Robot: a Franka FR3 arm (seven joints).
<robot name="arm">
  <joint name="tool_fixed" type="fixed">
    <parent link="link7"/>
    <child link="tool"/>
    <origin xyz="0 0 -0.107" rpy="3.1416 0 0"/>
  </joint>
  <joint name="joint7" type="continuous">
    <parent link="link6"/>
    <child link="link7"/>
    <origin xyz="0.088 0 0" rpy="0 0 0"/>
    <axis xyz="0 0 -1"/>
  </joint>
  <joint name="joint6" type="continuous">
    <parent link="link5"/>
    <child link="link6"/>
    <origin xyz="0 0 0" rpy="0 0 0"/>
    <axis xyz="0 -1 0"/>
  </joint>
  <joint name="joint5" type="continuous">
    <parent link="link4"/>
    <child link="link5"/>
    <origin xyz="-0.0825 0 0.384" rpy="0 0 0"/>
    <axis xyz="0 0 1"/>
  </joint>
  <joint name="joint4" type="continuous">
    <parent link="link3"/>
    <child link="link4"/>
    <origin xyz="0.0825 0 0" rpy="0 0 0"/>
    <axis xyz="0 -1 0"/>
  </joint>
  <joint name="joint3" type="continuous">
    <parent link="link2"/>
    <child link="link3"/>
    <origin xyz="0 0 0.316" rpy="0 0 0"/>
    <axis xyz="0 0 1"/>
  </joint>
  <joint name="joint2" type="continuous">
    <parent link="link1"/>
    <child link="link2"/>
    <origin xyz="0 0 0" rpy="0 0 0"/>
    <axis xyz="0 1 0"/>
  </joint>
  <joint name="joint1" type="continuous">
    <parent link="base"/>
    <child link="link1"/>
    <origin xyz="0 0 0.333" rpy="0 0 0"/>
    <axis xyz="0 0 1"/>
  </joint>
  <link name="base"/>
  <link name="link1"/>
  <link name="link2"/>
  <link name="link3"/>
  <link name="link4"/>
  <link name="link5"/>
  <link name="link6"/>
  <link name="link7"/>
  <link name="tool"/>
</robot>
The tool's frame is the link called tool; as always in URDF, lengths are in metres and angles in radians. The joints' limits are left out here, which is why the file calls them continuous.
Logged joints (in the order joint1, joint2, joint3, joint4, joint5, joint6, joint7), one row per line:
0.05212 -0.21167 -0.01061 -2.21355 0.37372 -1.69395 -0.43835
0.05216 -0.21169 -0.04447 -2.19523 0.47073 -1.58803 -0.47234
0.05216 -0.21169 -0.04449 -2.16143 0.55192 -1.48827 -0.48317
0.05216 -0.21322 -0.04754 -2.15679 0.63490 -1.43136 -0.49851
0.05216 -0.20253 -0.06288 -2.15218 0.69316 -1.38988 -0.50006
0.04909 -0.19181 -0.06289 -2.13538 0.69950 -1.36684 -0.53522
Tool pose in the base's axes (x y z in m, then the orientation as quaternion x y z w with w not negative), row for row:
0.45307 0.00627 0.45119 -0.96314 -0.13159 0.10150 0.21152
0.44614 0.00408 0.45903 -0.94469 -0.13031 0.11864 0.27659
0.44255 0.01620 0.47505 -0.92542 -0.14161 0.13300 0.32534
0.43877 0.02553 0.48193 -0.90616 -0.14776 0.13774 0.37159
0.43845 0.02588 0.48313 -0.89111 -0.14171 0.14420 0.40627
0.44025 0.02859 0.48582 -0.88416 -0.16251 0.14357 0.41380
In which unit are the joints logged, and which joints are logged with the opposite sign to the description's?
The joints are logged in radians. Opposite sign: joint1, joint6.
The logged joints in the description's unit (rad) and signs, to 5 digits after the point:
-0.05212 -0.21167 -0.01061 -2.21355 0.37372 1.69395 -0.43835
-0.05216 -0.21169 -0.04447 -2.19523 0.47073 1.58803 -0.47234
-0.05216 -0.21169 -0.04449 -2.16143 0.55192 1.48827 -0.48317
-0.05216 -0.21322 -0.04754 -2.15679 0.63490 1.43136 -0.49851
-0.05216 -0.20253 -0.06288 -2.15218 0.69316 1.38988 -0.50006
-0.04909 -0.19181 -0.06289 -2.13538 0.69950 1.36684 -0.53522

